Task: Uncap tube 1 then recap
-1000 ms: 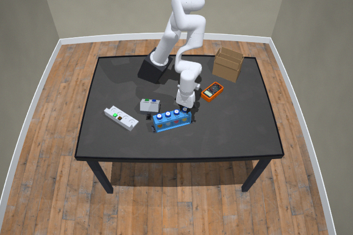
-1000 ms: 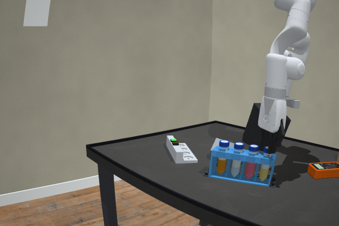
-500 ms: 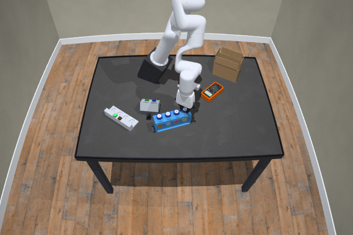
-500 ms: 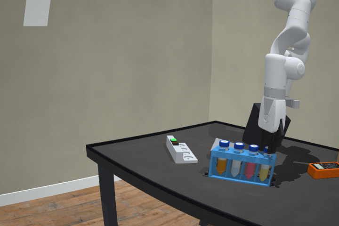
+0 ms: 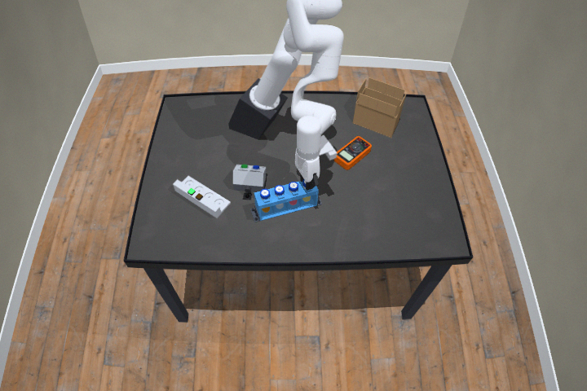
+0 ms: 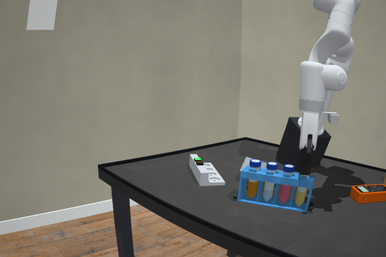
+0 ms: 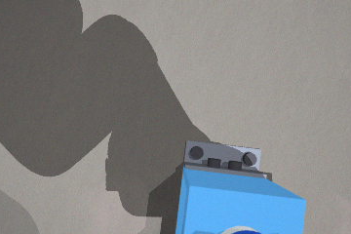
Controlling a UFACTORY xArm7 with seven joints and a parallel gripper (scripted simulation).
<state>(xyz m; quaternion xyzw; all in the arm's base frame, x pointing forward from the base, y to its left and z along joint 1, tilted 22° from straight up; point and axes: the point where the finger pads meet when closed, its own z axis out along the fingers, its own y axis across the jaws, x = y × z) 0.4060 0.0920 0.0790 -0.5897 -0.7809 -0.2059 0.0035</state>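
Now: the cap 1 10 mm below my hand. From my hand the other things lie so: grey key housing 200 mm to the right, 120 mm behind, 80 mm below.
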